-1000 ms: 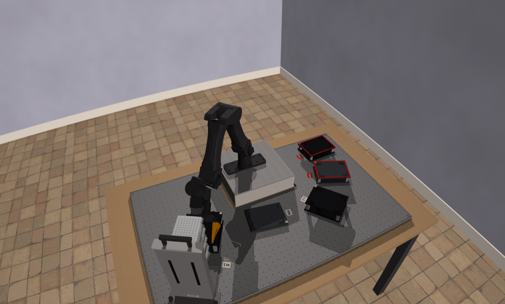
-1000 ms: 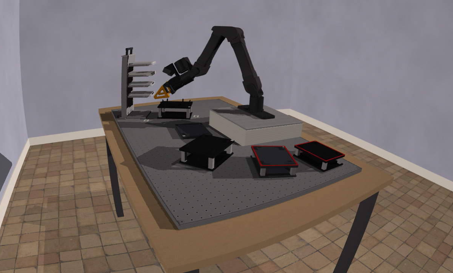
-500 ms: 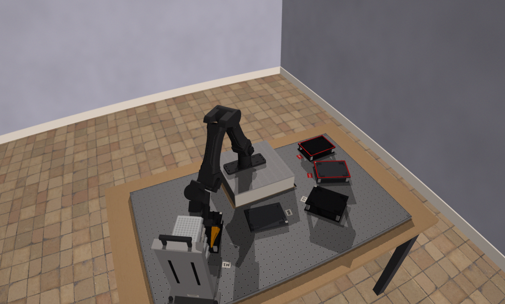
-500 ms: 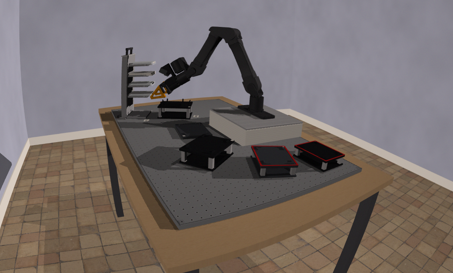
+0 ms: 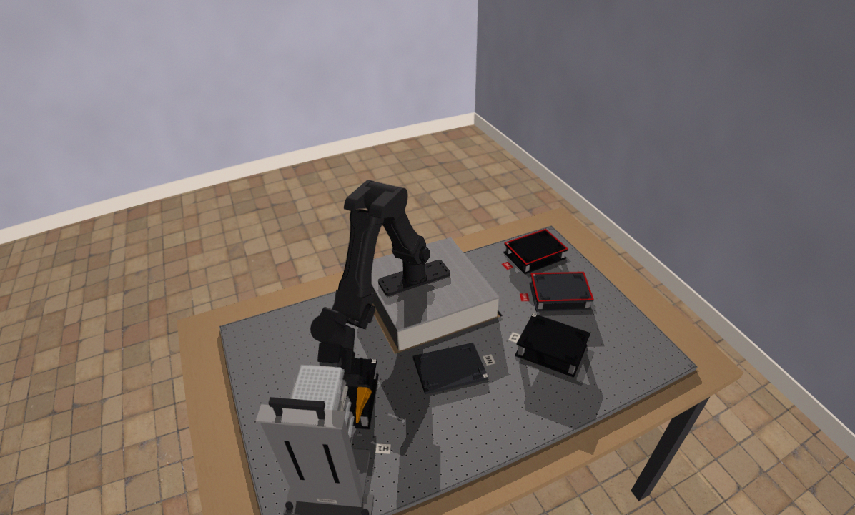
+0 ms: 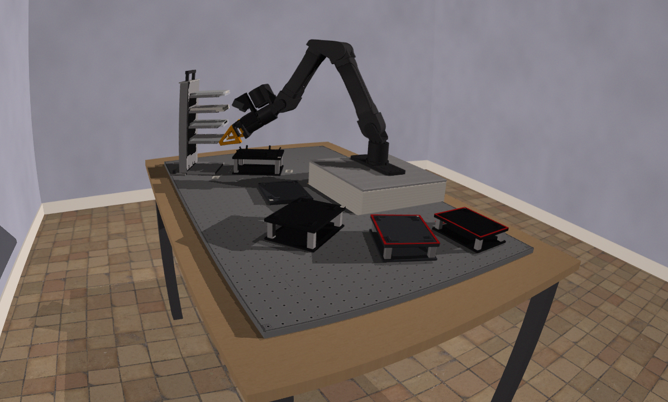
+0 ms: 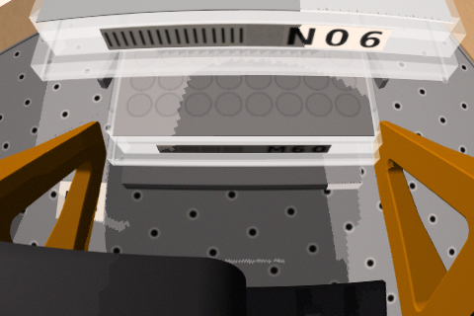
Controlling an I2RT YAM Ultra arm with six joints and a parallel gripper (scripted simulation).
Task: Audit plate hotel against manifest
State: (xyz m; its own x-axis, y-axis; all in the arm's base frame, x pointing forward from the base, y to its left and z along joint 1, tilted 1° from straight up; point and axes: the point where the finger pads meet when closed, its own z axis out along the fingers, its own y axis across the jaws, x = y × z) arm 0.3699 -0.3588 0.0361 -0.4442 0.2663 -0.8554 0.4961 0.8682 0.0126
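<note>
Now: the black regrip nest RG 11 cm behind my hand, 6 cm to the left of it and 5 cm below it. Also, from my hand: flat recovery nest N6: 32 cm to the left, 10 cm below, 8 cm behind; then H1 deck label: 10 cm below, 8 cm to the left, 6 cm ahead; then plate hotel H1: 12 cm ahead, 7 cm to the right, 5 cm above.
</note>
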